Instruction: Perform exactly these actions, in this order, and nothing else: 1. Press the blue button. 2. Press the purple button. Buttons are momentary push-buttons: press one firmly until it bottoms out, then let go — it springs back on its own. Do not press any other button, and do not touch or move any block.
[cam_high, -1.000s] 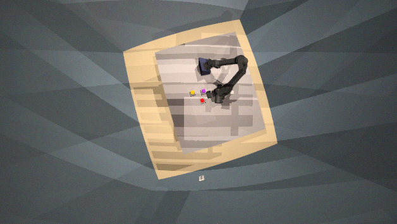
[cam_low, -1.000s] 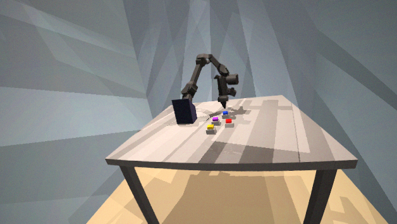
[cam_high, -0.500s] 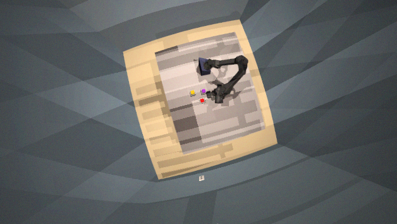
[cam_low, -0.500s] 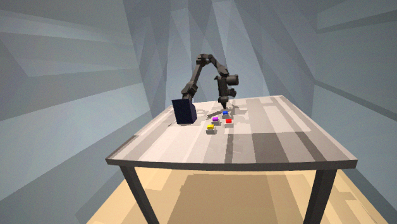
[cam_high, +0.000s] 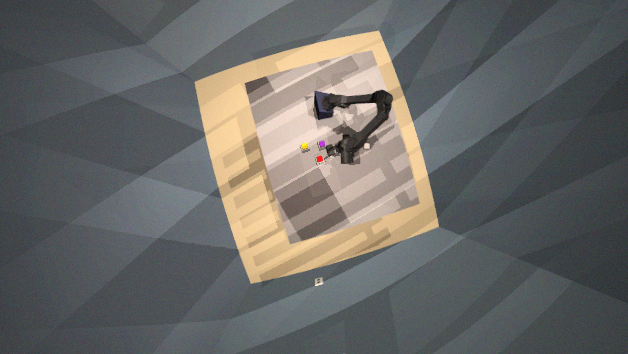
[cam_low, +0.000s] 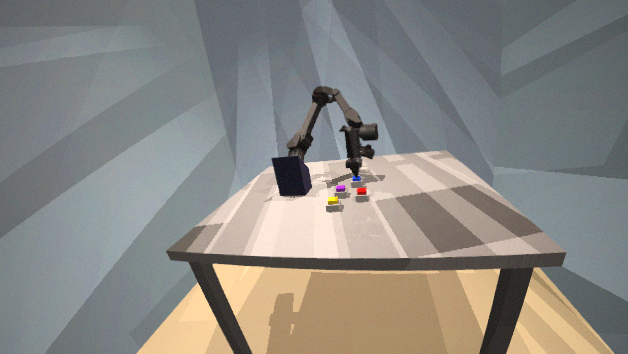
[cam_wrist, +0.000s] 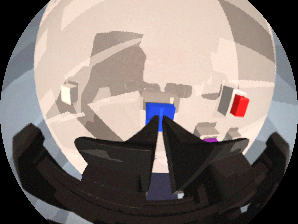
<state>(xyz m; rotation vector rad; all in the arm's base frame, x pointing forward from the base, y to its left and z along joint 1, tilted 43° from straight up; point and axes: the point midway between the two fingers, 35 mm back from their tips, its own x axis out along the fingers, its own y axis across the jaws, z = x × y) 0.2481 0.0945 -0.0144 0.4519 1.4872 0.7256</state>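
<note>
My gripper tip is 40 mm past the purple button, 110 mm to the left of it and 10 mm above it. Also, from my gripper tip: blue button (10 mm below); then red button (40 mm ahead, 130 mm to the right, 10 mm below); then small white block (170 mm to the left, 30 mm below).
</note>
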